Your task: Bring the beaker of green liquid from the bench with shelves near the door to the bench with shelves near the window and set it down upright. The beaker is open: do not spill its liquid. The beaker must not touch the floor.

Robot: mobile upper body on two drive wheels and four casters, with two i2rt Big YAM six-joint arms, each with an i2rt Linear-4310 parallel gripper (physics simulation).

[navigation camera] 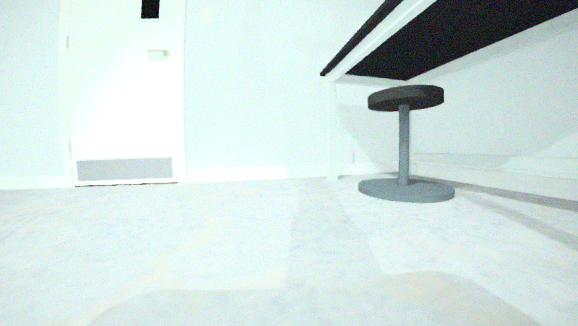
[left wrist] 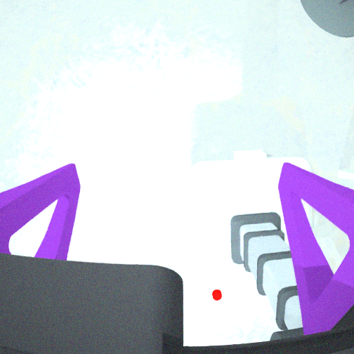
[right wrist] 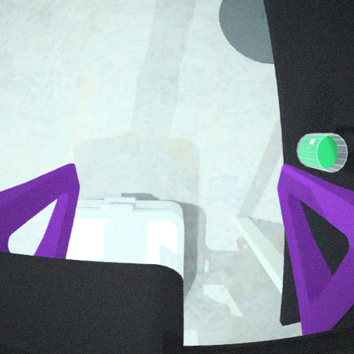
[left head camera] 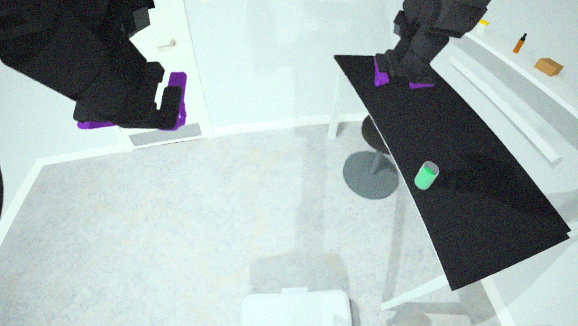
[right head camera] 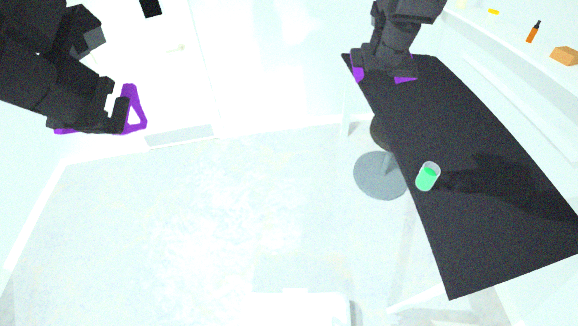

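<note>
The open beaker of green liquid (left head camera: 426, 176) (right head camera: 427, 177) (right wrist: 320, 152) stands upright near the front long edge of the black-topped bench (left head camera: 480, 240) (right head camera: 480, 250) (right wrist: 320, 75), whose shelf is on the wall behind. My right gripper (left head camera: 401, 85) (right head camera: 382, 80) (right wrist: 178, 175) is open and empty. In the head views it appears over the bench's far end, above the beaker in the picture. In the right wrist view the beaker lies outside the fingers, beyond the right-hand fingertip. My left gripper (left head camera: 135, 127) (right head camera: 95, 132) (left wrist: 178, 174) is open and empty, left of the bench. The window bench does not show.
A stool (left head camera: 370, 175) (navigation camera: 404, 97) stands partly under the bench. The door (navigation camera: 120, 100) is at the far left. The wall shelf (left head camera: 530, 82) holds an orange bottle (left head camera: 518, 46) and a brown box (left head camera: 548, 66). My white base (left head camera: 295, 310) shows at the bottom.
</note>
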